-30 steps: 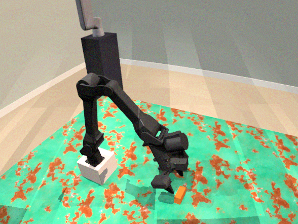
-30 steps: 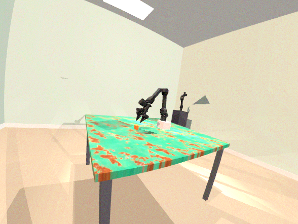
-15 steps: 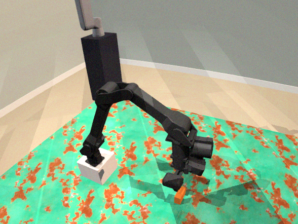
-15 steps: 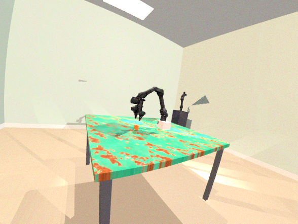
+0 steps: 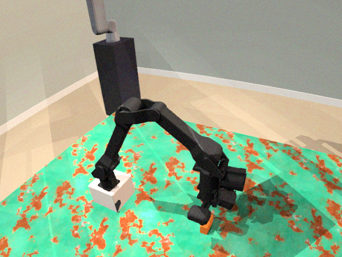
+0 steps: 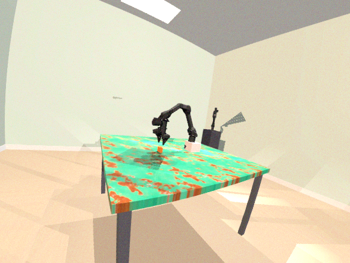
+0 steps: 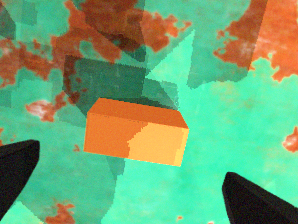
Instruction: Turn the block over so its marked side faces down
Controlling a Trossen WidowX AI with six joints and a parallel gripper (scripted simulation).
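Right now my gripper tip is 50 mm above the orange block and 10 mm past it.
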